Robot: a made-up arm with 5 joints.
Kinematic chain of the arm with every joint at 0, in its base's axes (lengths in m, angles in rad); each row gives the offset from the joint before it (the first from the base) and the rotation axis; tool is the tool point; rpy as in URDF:
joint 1: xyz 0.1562 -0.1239 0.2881 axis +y
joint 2: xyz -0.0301 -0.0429 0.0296 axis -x
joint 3: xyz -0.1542 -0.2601 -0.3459 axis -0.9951 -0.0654 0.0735
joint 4: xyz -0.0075 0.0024 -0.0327 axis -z
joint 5: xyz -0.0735 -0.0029 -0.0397 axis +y
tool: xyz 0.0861 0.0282 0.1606 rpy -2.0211 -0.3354 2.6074
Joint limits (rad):
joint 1: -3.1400..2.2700
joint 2: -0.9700..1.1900
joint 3: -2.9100..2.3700
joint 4: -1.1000..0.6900
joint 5: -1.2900..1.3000
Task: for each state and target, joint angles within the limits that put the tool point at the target. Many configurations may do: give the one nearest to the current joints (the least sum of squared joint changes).
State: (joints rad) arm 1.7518 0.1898 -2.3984 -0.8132 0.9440
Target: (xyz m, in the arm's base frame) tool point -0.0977 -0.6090 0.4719
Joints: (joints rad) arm 1.5053 0.3202 -2.5984 -0.8694 0.0554
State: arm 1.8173 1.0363 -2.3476 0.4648 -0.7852
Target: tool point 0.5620 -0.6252 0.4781
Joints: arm 2.0042 1.1900 -2.7960 0.4998 -1.2828
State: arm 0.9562 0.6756 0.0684 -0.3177 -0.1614
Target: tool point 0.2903 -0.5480 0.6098
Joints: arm 1.3920 1.0541 -0.2842 -0.6329 -0.6799
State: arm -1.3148 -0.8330 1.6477 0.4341 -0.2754
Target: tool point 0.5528 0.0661 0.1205
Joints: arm -1.7585 -0.9353 1.8204 0.5019 -0.3592
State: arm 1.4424 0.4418 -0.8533 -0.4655 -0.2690
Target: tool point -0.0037 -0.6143 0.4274
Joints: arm 1.0145 0.5052 -1.3261 -0.4312 -0.1040
